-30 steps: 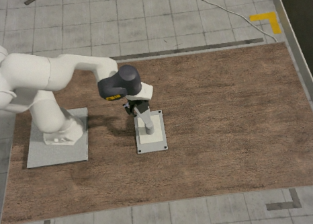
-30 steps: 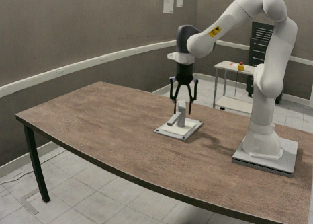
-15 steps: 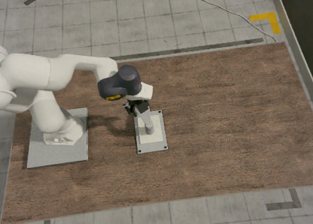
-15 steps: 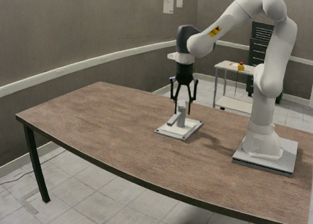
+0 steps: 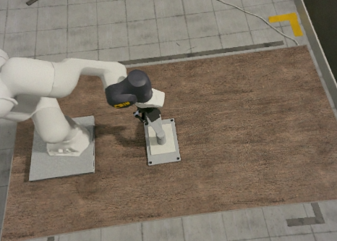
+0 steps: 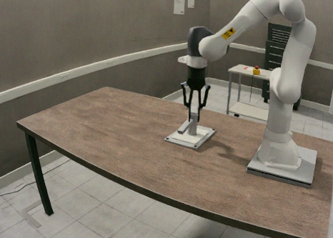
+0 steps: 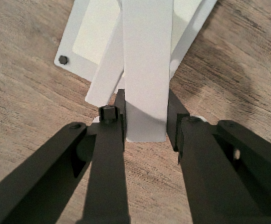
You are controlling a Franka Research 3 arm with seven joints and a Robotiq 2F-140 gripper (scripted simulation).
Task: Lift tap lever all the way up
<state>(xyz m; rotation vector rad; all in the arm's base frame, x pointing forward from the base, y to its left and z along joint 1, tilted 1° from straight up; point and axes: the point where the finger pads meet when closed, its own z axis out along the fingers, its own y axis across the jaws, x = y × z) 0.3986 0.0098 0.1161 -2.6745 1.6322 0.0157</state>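
The lever is 30 mm to the right of my hand and 20 mm ahead of it. Round my hand: white tap: 60 mm to the right, 40 mm below, 30 mm ahead.
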